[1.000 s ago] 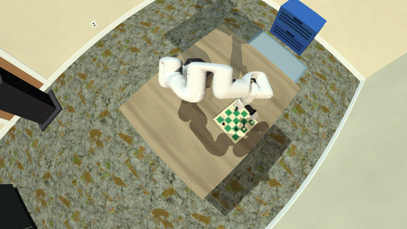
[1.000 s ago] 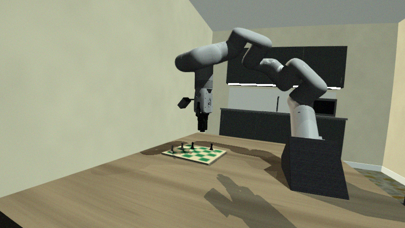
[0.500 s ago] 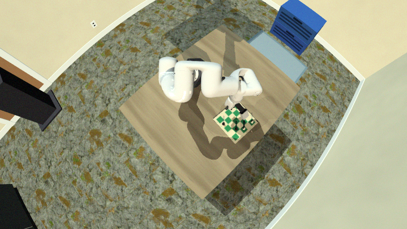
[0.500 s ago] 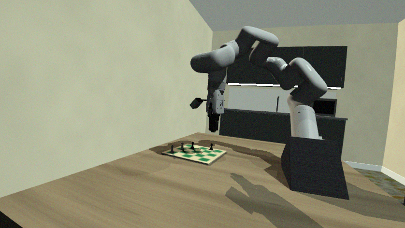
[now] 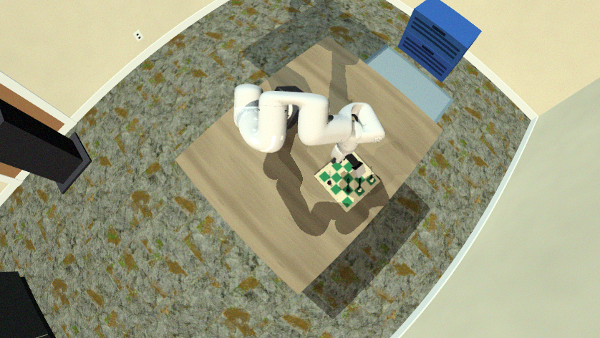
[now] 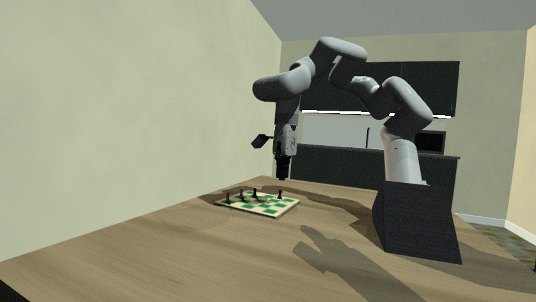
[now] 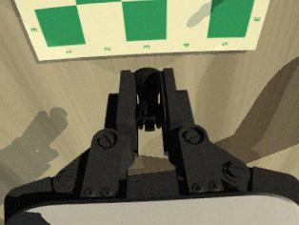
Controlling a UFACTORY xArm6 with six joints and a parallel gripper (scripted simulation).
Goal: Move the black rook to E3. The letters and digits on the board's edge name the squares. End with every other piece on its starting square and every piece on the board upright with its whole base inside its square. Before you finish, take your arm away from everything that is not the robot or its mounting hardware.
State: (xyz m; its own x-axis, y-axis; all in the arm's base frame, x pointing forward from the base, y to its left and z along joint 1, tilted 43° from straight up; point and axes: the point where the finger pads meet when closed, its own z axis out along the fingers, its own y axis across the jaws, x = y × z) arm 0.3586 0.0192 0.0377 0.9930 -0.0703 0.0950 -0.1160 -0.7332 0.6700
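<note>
The cream chessboard is 8 cm ahead of my hand, 1 cm to the right of it and 11 cm below it. The rest, counted from my hand: black rook (1 cm below).
</note>
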